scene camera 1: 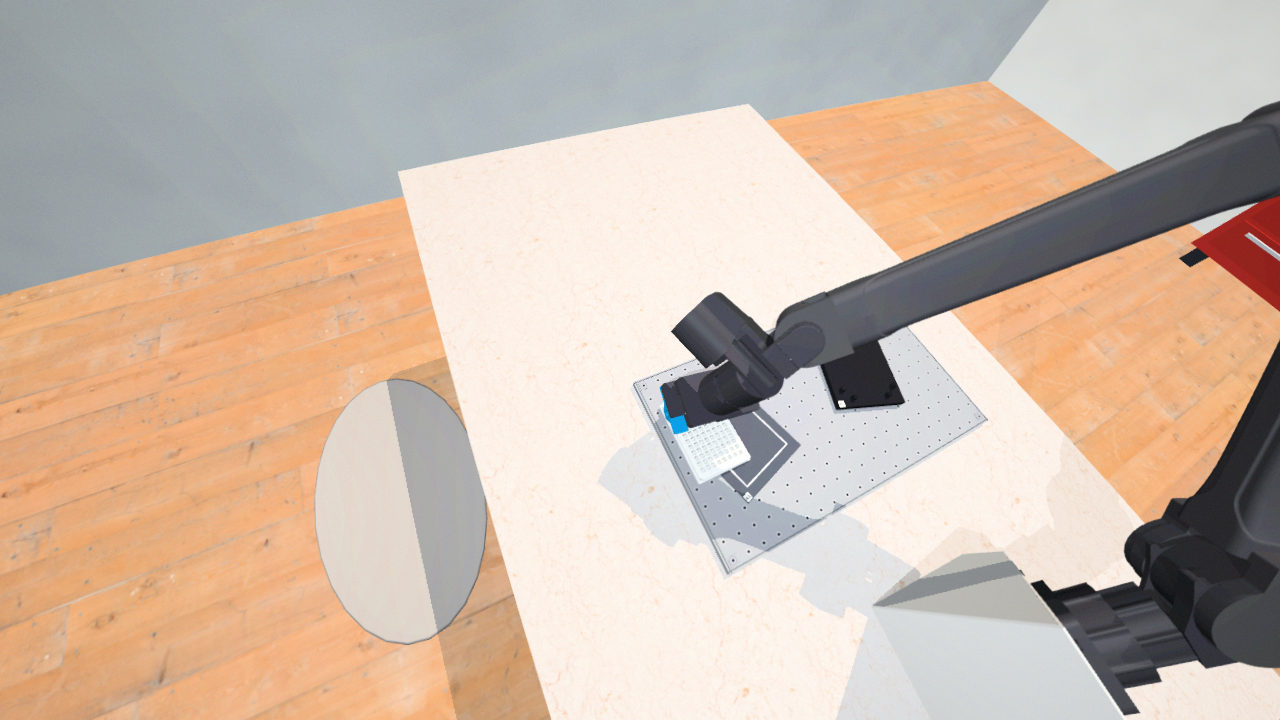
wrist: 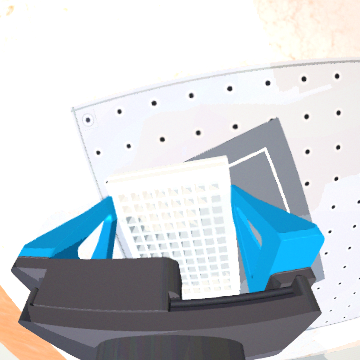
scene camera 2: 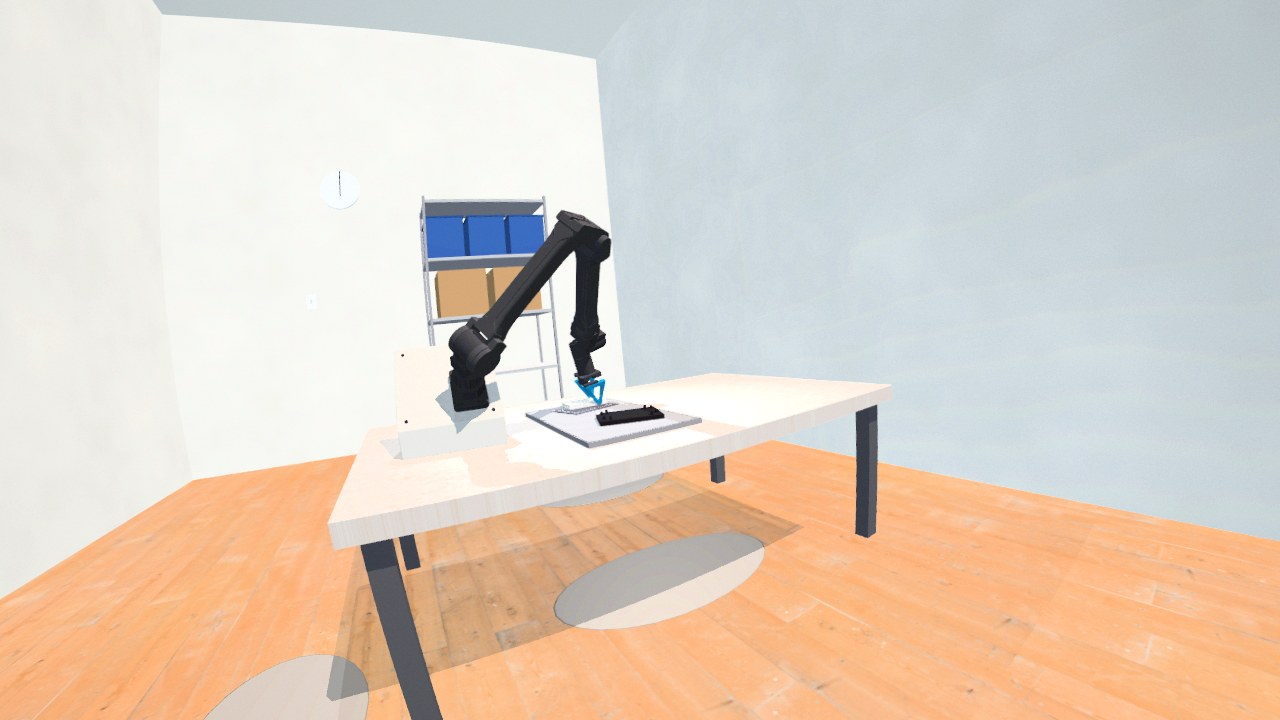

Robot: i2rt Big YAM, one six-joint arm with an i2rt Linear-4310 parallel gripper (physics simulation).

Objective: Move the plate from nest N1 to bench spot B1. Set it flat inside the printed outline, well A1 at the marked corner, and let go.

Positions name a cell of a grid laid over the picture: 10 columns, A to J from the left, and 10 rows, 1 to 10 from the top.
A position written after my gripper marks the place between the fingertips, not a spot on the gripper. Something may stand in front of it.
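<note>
My gripper (scene camera 1: F6) is holding a white well plate (scene camera 1: F7), and the plate's still resting on a printed outline (scene camera 1: G7). There's a black flat block (scene camera 1: G6) as well. From the wrist you get my gripper (wrist: E6), the plate (wrist: F6) and the outline (wrist: H5), and you can see my gripper (scene camera 2: E6) from the other scene camera too.
</note>
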